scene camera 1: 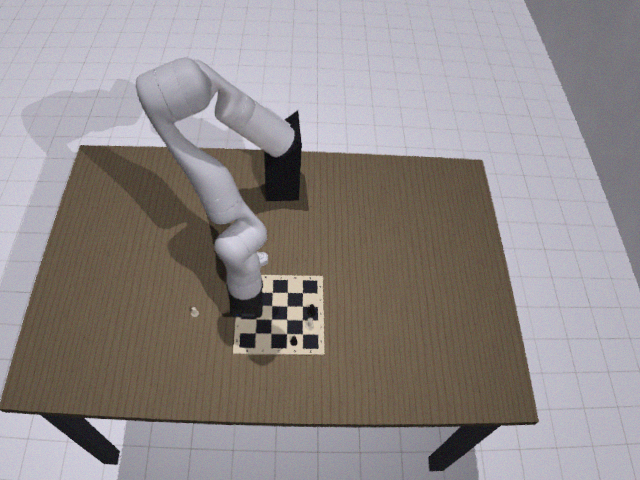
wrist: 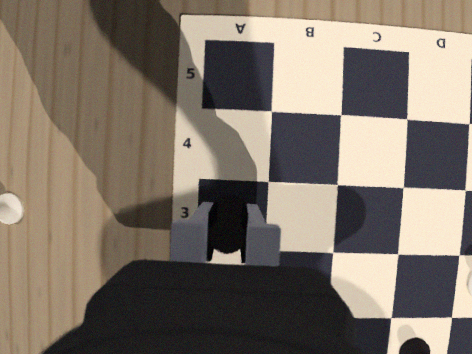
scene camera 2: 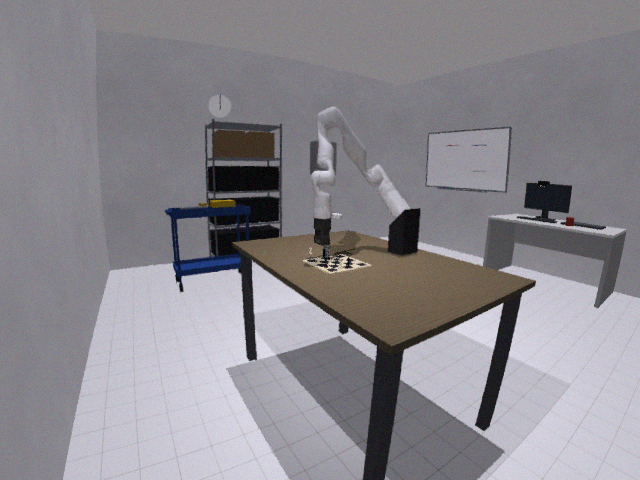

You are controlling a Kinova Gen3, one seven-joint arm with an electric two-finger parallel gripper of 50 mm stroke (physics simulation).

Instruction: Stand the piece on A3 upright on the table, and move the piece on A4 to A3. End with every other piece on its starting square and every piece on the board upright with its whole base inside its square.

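Pixels of known places: gripper, fingertip midpoint: [scene camera 1: 248, 312] [wrist: 229, 223] [scene camera 2: 326, 256]; arm's base, link origin: [scene camera 1: 281, 141] [scene camera 2: 403, 216].
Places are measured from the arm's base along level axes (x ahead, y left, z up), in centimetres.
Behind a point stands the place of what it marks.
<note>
My gripper [scene camera 2: 326, 254] @(y -8.4, x 41.6, z -16.8 cm) [wrist: 229, 223] @(y -8.4, x 41.6, z -16.8 cm) is shut on a black piece [wrist: 227, 227] @(y -8.4, x 41.0, z -12.7 cm), low over A3 of the chessboard [scene camera 1: 235, 351] @(y -11.3, x 51.7, z -17.6 cm) [scene camera 2: 364, 265] @(y 9.1, x 34.0, z -17.6 cm) [wrist: 186, 40] @(y -11.0, x 31.7, z -17.7 cm). The piece looks upright; the wrist view does not tell whether its base touches the board. The fingers and the gripper body hide the near part of A3. A4 shows bare beyond the fingers. A white piece [scene camera 1: 194, 311] @(y -21.6, x 41.7, z -16.1 cm) [scene camera 2: 310, 250] @(y -21.7, x 41.6, z -16.6 cm) [wrist: 10, 208] @(y -21.3, x 41.2, z -17.5 cm) stands upright on the table, off the board's A side. In scene camera 1, the gripper body hides the fingers and the held piece.
A black piece [scene camera 1: 311, 310] @(y 7.1, x 41.8, z -15.8 cm) stands on E3 and a white piece [scene camera 1: 310, 323] @(y 6.7, x 45.4, z -15.6 cm) on E2. Another black piece [scene camera 1: 293, 341] @(y 2.5, x 49.7, z -16.5 cm) [wrist: 415, 346] @(y 2.4, x 48.8, z -17.1 cm) stands on D1. The arm's black base mount [scene camera 1: 282, 178] @(y 0.2, x 5.6, z -8.4 cm) [scene camera 2: 404, 232] @(y 4.7, x 4.3, z -6.8 cm) stands at the table's back edge.
</note>
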